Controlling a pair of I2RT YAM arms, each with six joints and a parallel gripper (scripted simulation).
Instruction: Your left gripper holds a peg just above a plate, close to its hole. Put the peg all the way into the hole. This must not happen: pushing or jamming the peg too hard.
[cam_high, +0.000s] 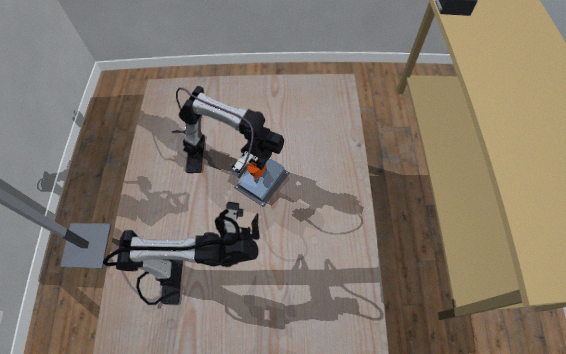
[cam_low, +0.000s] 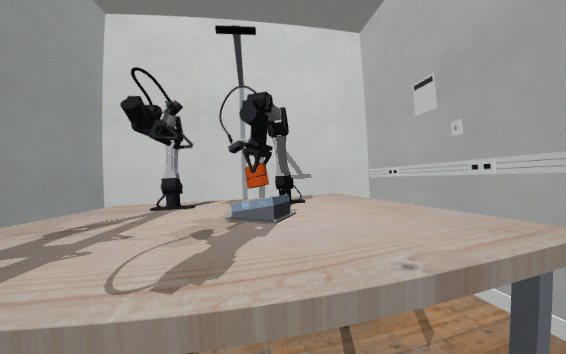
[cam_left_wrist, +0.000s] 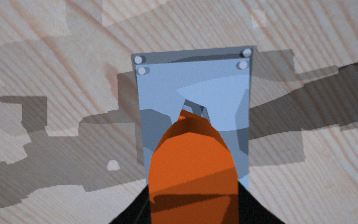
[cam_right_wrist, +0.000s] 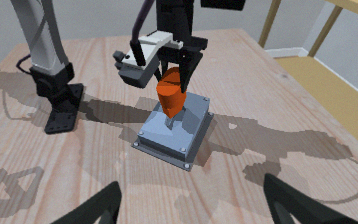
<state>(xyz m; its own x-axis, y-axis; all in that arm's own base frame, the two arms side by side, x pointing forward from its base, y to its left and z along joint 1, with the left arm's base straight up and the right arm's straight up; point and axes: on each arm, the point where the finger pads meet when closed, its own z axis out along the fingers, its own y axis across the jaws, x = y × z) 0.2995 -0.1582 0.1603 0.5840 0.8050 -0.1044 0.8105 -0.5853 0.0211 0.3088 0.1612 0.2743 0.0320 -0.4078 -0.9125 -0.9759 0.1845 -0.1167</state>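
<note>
The blue-grey plate lies 12 cm below my left hand, 1 cm to the left of it and 1 cm ahead of it. The rest, counted from my left hand: orange peg 2 cm below; then grey post 121 cm behind, 16 cm to the right, 2 cm above.
</note>
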